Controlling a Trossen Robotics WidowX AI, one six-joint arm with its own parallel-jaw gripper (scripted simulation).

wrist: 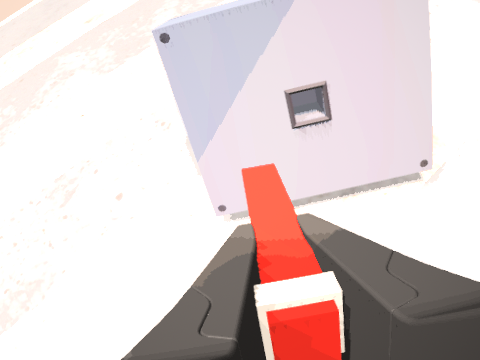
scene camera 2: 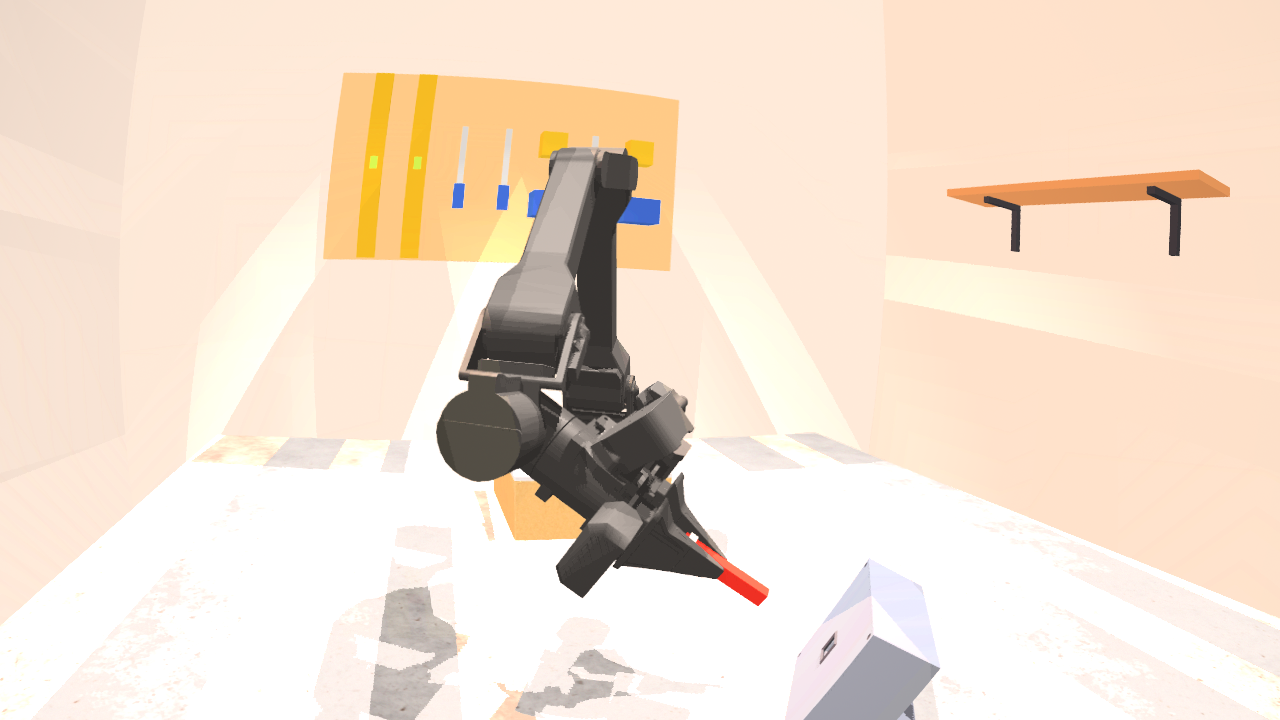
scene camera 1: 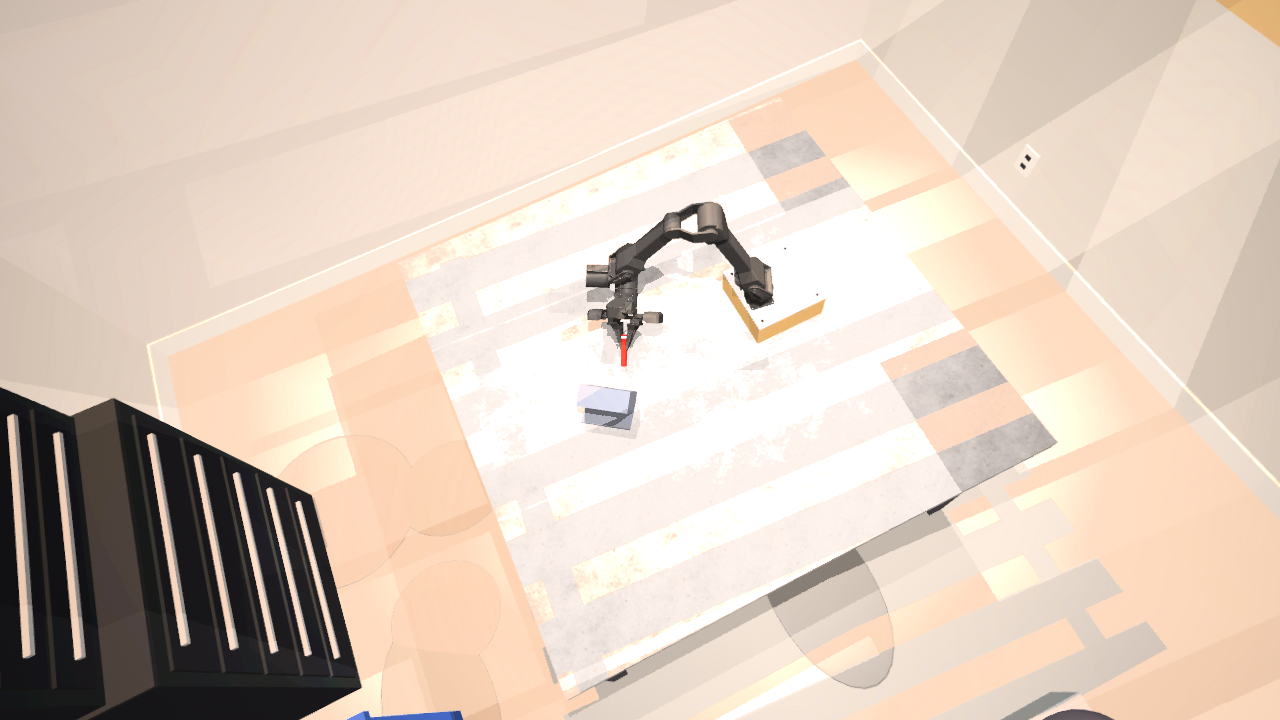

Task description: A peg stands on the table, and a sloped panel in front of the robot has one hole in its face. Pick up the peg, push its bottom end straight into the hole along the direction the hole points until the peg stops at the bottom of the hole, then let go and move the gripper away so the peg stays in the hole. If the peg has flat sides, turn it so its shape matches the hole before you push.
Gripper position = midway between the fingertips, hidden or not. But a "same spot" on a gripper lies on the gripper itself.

The gripper shows in the wrist view, in scene camera 2 (722, 569) and in scene camera 1. One and the same spot on the gripper: (wrist: 388, 298) is (scene camera 1: 619, 331).
